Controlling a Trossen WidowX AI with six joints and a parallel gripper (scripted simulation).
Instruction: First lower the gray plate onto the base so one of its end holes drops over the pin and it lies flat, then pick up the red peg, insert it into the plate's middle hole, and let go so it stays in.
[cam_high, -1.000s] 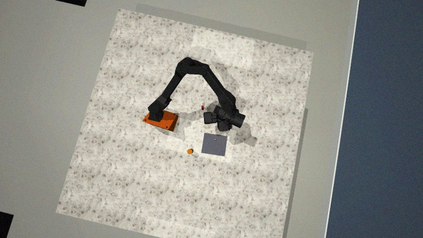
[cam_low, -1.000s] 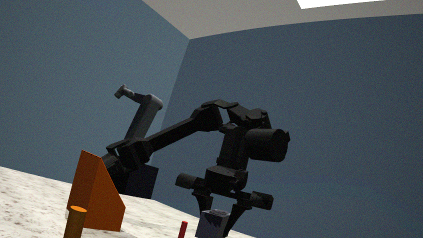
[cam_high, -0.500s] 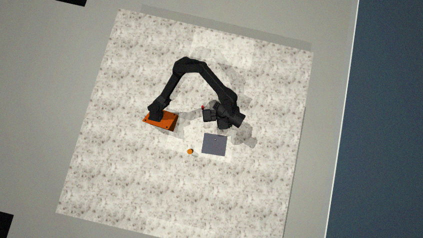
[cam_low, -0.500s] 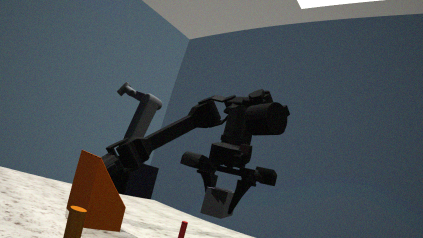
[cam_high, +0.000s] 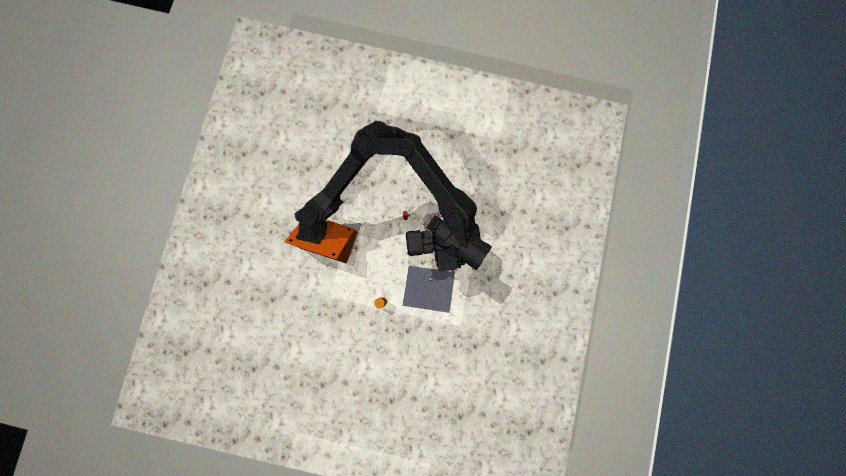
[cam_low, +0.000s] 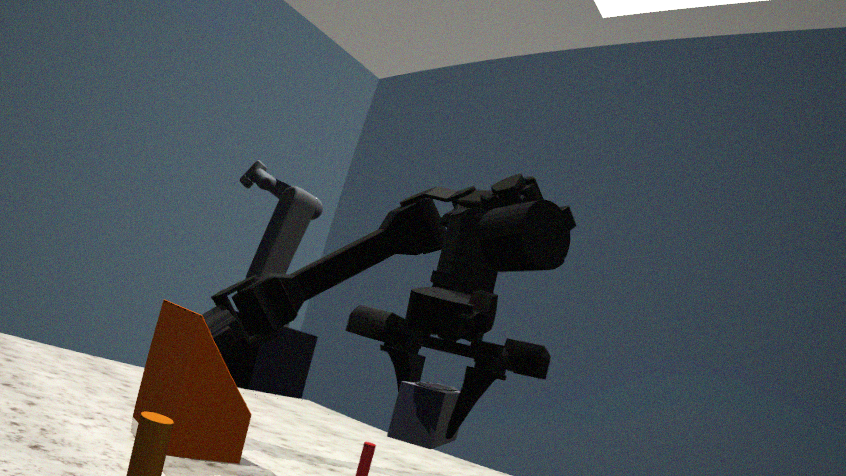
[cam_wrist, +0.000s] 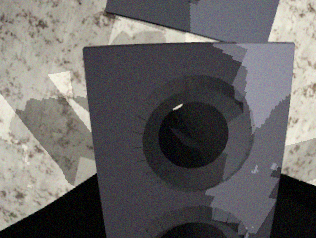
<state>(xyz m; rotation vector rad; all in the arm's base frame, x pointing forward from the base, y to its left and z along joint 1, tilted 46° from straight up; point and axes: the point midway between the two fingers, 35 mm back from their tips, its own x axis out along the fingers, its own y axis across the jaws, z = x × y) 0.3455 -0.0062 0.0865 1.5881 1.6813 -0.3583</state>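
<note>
The base is 12 cm below my gripper tip and 11 cm to the right of it. The rest, counted from my gripper tip: small orange cylinder: 20 cm to the right, 13 cm behind, 9 cm below; red peg: 12 cm behind, 9 cm below, 7 cm to the left; gray plate: 3 cm above.
</note>
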